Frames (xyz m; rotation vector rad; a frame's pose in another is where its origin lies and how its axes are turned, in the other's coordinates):
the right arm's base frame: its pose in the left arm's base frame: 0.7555 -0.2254 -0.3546 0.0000 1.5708 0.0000
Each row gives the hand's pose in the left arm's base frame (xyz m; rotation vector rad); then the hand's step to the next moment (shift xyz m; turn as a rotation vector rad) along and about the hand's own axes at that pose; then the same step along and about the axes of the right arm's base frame.
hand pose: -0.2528 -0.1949 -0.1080 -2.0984 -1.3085 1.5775
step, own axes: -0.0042 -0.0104 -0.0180 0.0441 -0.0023 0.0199
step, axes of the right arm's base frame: -0.0166 0.0088 0.0098 0.0361 0.0276 -0.0167
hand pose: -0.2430 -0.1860 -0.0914 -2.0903 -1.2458 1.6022
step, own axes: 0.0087 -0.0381 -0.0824 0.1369 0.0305 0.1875
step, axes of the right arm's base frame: -0.0490 0.0546 0.0542 0.1832 0.0246 -0.1437
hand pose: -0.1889 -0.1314 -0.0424 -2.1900 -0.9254 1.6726
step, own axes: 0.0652 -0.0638 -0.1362 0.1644 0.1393 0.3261
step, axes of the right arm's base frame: -0.0268 0.1142 0.1145 0.3073 -0.0686 -0.2316
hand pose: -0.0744 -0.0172 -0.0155 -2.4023 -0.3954 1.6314
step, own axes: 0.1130 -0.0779 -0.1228 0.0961 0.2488 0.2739
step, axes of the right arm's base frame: 0.0290 0.1084 0.1460 0.2636 -0.1958 -0.1958
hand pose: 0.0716 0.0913 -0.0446 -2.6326 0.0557 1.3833
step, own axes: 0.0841 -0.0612 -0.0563 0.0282 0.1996 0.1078
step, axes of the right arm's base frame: 0.0297 0.0548 0.1005 0.1091 -0.1777 -0.0937
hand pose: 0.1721 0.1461 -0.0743 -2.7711 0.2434 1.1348
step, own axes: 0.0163 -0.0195 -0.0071 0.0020 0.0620 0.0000
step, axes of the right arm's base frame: 0.0052 0.0162 0.0202 0.0055 -0.0608 -0.0110
